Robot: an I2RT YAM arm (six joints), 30 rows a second.
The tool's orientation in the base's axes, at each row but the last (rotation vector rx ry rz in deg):
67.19 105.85 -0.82
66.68 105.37 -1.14
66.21 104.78 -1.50
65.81 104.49 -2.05
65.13 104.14 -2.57
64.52 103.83 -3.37
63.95 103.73 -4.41
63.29 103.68 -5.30
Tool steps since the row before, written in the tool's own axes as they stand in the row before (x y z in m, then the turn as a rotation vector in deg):
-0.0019 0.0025 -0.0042 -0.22 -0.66 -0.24
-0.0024 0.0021 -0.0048 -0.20 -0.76 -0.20
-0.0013 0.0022 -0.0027 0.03 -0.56 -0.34
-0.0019 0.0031 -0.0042 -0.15 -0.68 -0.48
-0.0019 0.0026 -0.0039 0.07 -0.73 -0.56
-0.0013 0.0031 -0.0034 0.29 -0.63 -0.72
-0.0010 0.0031 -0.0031 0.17 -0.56 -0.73
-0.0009 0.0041 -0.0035 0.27 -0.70 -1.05
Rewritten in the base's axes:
-0.0008 0.0019 0.0048 -0.61 -0.41 0.01
-0.0015 0.0016 0.0053 -0.66 -0.47 -0.07
-0.0001 0.0016 0.0034 -0.64 -0.13 -0.07
-0.0005 0.0024 0.0050 -0.80 -0.26 0.09
-0.0007 0.0020 0.0046 -0.92 -0.10 -0.05
0.0000 0.0025 0.0040 -0.98 0.18 -0.09
0.0002 0.0027 0.0036 -0.92 0.15 0.03
0.0006 0.0036 0.0041 -1.26 0.29 0.07

